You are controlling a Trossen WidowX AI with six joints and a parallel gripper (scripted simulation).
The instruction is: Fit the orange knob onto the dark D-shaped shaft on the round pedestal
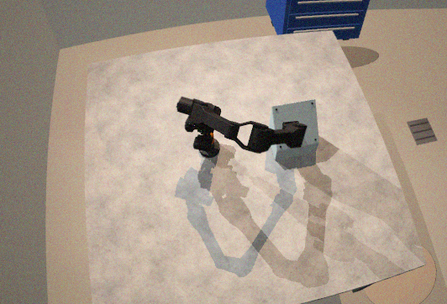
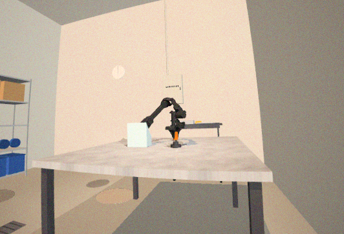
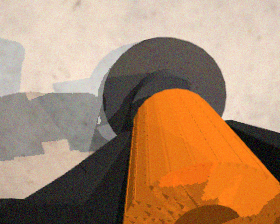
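The orange knob lies 20 mm above my gripper tip. Also, from my gripper tip: round pedestal (40 mm below).
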